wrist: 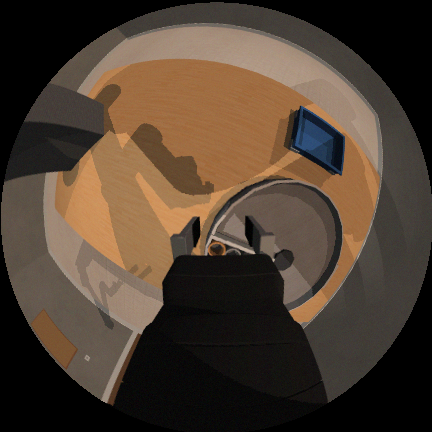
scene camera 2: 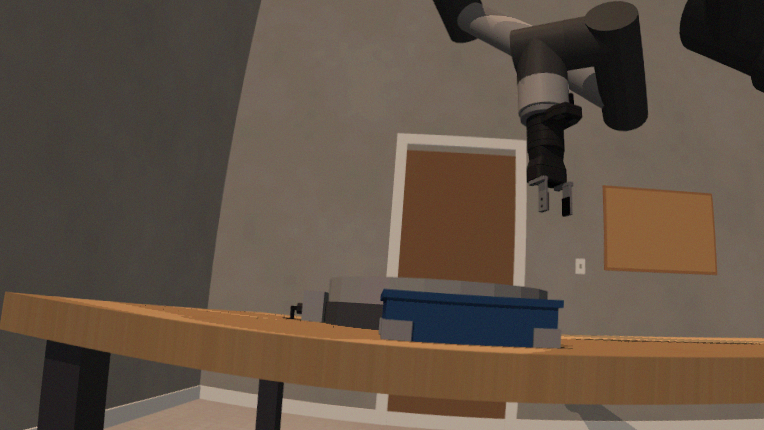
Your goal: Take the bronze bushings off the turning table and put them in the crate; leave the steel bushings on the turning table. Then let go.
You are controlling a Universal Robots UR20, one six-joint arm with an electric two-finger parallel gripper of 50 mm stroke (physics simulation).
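Places are measured from the arm's base along level axes (x ahead, y left, z up), in metres.
Where they show: gripper, fingertip midpoint: (wrist: 222,225) (scene camera 2: 555,213).
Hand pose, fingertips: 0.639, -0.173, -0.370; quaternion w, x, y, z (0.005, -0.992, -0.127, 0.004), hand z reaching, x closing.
Note:
After its pixels a point has its place, as x, y, z.
My gripper (scene camera 2: 554,208) {0.639, -0.173, -0.370} (wrist: 222,225) {0.639, -0.173, -0.370} is open and empty, pointing down high above the table. In the wrist view its fingers overlap the left part of the grey turning table (scene camera 2: 352,291) {1.003, -0.152, -0.542} (wrist: 310,220) {0.879, -0.155, -0.547}. A bronze bushing (wrist: 216,243) stands upright on the turning table near its left rim, seen between the fingers. A steel bushing (wrist: 233,250) shows partly beside it, cut off by the gripper body, which hides what lies below. The blue crate (scene camera 2: 470,323) {0.887, 0.158, -0.579} (wrist: 336,156) {0.963, 0.074, -0.580} stands beyond the turning table at the upper right in the wrist view; no bushing is visible inside it.
A light straight bar (wrist: 232,243) {0.681, -0.249, -0.517} crosses the turning table beside the bushings, towards a dark round hub (wrist: 284,260) {0.838, -0.277, -0.539}. The turning table's raised rim surrounds it. The wooden table (scene camera 2: 213,352) {1.123, 0.218, -0.623} (wrist: 225,110) {0.589, 0.084, -0.600} carries the turning table and crate. A dark arm part (wrist: 65,115) {0.143, 0.019, -0.387} shows at the left.

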